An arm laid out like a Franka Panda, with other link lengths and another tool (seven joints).
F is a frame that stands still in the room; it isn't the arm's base.
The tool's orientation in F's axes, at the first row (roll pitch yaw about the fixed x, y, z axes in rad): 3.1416 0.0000 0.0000
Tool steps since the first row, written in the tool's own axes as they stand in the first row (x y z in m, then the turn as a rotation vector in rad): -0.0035 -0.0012 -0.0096 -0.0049 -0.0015 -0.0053; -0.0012 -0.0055 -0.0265 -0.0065 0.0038 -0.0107; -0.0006 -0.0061 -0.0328 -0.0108 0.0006 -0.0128; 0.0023 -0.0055 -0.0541 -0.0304 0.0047 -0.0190; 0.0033 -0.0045 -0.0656 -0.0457 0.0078 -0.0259; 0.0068 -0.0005 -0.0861 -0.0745 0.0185 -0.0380; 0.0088 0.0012 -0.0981 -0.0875 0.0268 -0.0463; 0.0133 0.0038 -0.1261 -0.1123 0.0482 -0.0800; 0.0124 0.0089 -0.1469 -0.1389 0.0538 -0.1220; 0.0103 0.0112 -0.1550 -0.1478 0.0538 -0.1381; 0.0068 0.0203 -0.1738 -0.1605 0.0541 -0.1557; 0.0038 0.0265 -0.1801 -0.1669 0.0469 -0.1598; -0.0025 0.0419 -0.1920 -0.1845 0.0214 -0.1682
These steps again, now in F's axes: -0.0035 0.0012 0.0096 -0.0049 0.0015 0.0053; -0.0012 0.0055 0.0265 -0.0065 -0.0038 0.0107; -0.0006 0.0061 0.0328 -0.0108 -0.0006 0.0128; 0.0023 0.0055 0.0541 -0.0304 -0.0047 0.0190; 0.0033 0.0045 0.0656 -0.0457 -0.0078 0.0259; 0.0068 0.0005 0.0861 -0.0745 -0.0185 0.0380; 0.0088 -0.0012 0.0981 -0.0875 -0.0268 0.0463; 0.0133 -0.0038 0.1261 -0.1123 -0.0482 0.0800; 0.0124 -0.0089 0.1469 -0.1389 -0.0538 0.1220; 0.0103 -0.0112 0.1550 -0.1478 -0.0538 0.1381; 0.0068 -0.0203 0.1738 -0.1605 -0.0541 0.1557; 0.0038 -0.0265 0.1801 -0.1669 -0.0469 0.1598; -0.0025 -0.0419 0.1920 -0.1845 -0.0214 0.1682
